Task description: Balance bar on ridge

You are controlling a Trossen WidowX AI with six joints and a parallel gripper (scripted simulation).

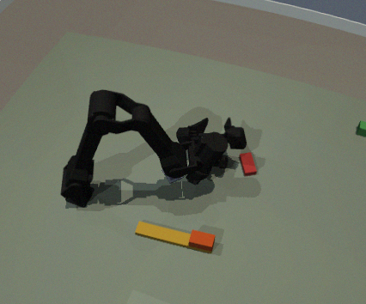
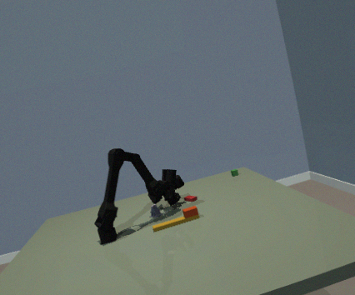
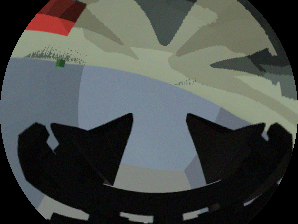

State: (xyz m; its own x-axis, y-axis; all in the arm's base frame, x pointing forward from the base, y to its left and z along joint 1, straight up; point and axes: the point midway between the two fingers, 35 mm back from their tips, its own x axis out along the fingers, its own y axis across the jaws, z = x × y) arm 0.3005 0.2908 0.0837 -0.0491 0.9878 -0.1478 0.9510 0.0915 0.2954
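The flat red block is 110 mm ahead of my gripper tip, 70 mm to the right of it and 70 mm below it. The rest, counted from my gripper tip: small green cube 440 mm ahead, 180 mm to the left, 60 mm below.
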